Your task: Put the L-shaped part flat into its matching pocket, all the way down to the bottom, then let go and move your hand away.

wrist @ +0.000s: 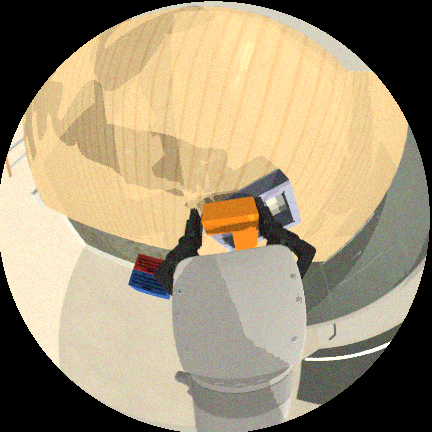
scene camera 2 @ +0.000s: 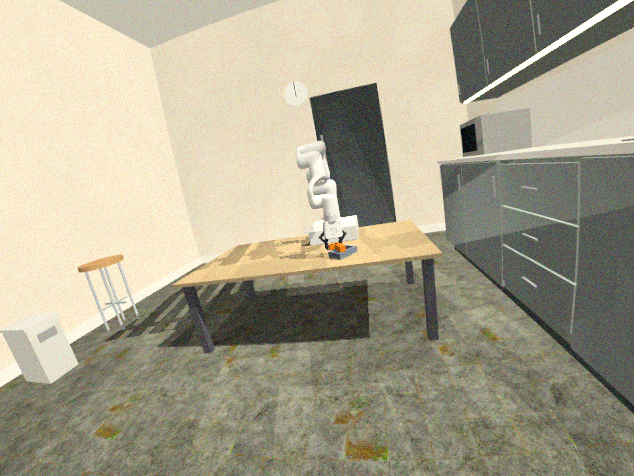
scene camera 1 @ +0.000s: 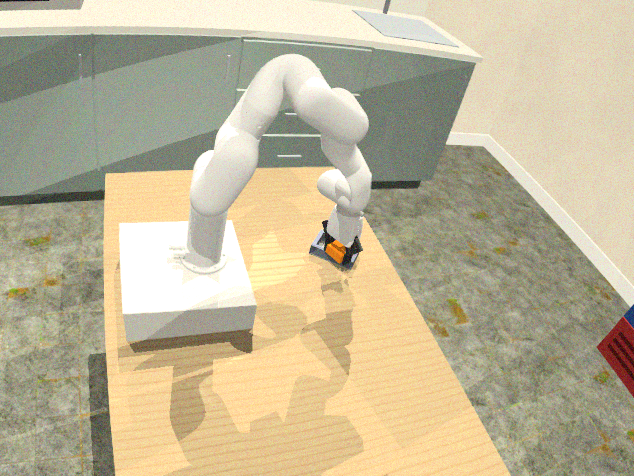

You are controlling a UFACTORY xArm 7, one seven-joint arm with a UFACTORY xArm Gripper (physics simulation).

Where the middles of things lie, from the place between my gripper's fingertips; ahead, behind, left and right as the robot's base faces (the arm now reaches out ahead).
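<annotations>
The pocket block (wrist: 274,188) is 50 mm to the left of my hand, 20 mm ahead of it and 20 mm below it. As for the orange L-shaped part (wrist: 240,216), my hand is 20 mm to the right of it, 30 mm short of it and 10 mm below it.
</annotations>
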